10 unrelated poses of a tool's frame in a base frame.
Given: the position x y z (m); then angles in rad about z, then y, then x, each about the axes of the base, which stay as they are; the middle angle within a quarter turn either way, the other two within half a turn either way.
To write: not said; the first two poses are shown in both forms.
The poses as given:
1: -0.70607 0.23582 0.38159 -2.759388 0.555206 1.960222
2: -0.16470 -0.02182 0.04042 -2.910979 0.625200 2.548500
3: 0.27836 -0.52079 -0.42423 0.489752 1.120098 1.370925
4: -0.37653 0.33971 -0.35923 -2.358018 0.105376 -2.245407
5: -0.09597 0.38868 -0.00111 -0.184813 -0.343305 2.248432
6: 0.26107 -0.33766 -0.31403 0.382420 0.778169 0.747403
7: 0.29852 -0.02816 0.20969 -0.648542 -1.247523 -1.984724
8: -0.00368 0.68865 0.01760 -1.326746 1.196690 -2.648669
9: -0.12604 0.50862 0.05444 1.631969 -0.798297 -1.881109
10: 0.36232 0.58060 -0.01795 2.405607 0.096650 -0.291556
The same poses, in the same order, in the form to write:
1: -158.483 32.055 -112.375 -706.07 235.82 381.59
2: -170.724 36.885 -147.207 -164.70 -21.82 40.42
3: 66.209 -17.658 84.793 278.36 -520.79 -424.23
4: 144.687 -30.309 136.011 -376.53 339.71 -359.23
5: -8.755 20.524 129.078 -95.97 388.68 -1.11
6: 47.314 12.945 57.589 261.07 -337.66 -314.03
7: 74.846 -14.423 -97.581 298.52 -28.16 209.69
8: 83.271 -41.096 115.290 -3.68 688.65 17.60
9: -97.020 69.568 127.625 -126.04 508.62 54.44
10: 138.030 7.150 16.096 362.32 580.60 -17.95
